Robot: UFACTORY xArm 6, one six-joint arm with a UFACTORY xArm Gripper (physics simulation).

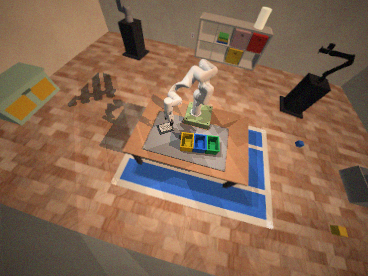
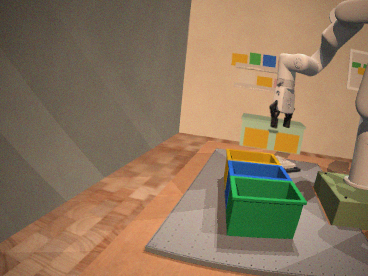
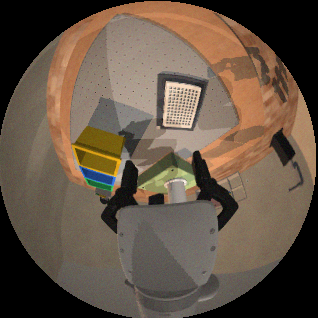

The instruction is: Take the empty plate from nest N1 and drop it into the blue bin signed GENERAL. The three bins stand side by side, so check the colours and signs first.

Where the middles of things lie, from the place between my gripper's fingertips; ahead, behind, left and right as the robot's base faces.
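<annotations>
The dark nest (image 3: 177, 78) is 170 mm below my hand, 20 mm behind it and 50 mm to the right of it. Then there is the white gridded plate (image 3: 180, 99), which is 160 mm below my hand, while being 50 mm to the right of it and 20 mm behind it.
</annotations>
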